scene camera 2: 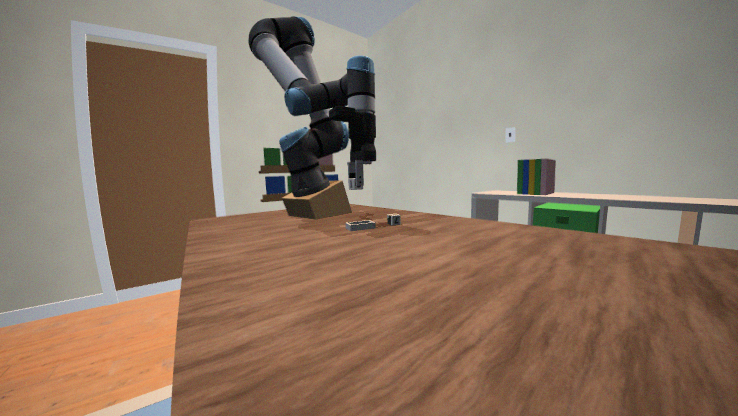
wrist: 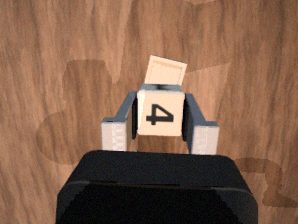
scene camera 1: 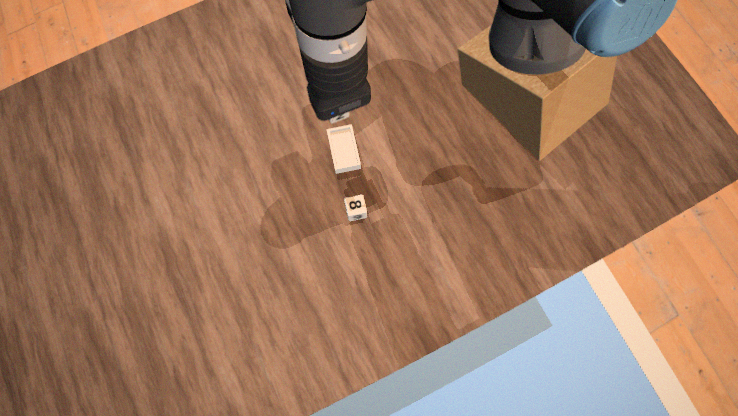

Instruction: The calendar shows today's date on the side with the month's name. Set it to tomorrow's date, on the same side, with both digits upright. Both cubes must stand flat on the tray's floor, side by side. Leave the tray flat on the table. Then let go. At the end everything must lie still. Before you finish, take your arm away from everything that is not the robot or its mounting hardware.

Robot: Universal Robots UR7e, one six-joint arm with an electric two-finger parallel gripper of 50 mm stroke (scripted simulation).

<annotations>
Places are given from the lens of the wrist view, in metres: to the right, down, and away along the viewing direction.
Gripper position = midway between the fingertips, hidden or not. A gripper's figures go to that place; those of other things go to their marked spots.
my gripper [wrist: 160,106]: 0.01, 0.00, 0.17
cube [wrist: 160,106]: 0.01, 0.00, 0.14
calendar tray [wrist: 161,70]: 0.01, -0.05, 0.27
The marked spots on the cube and the calendar tray are 0.13 m apart.
</annotations>
